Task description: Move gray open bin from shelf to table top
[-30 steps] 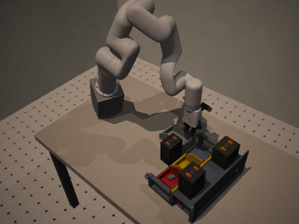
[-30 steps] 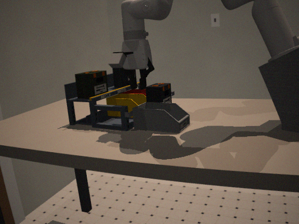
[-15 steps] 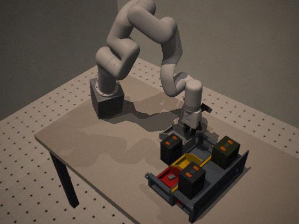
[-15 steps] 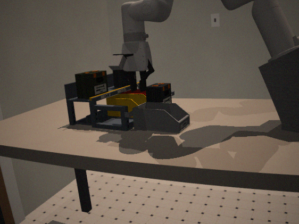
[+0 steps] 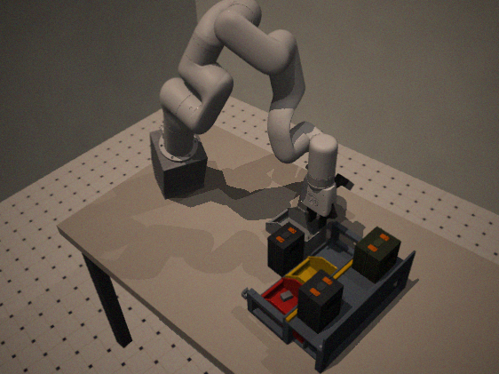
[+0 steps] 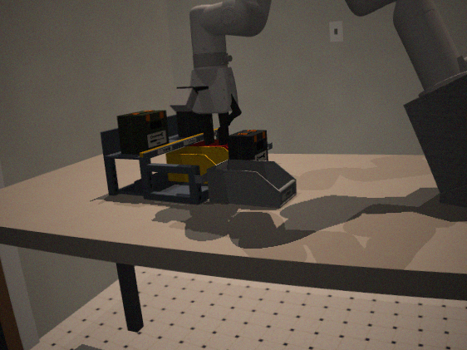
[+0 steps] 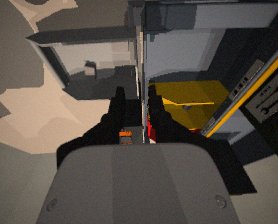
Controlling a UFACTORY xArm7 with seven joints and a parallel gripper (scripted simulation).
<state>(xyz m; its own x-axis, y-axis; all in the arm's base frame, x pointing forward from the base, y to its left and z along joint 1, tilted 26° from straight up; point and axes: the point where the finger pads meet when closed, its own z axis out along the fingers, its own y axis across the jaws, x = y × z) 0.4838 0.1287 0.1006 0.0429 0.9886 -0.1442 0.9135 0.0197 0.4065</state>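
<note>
My hand is 100 mm above the gray open bin and 80 mm past it. The rest, counted from my hand: yellow bin 120 mm to the right, 110 mm ahead, 100 mm below; red bin 230 mm to the right, 100 mm below, 100 mm ahead; dark box 100 mm to the right, 80 mm below, 30 mm behind.
</note>
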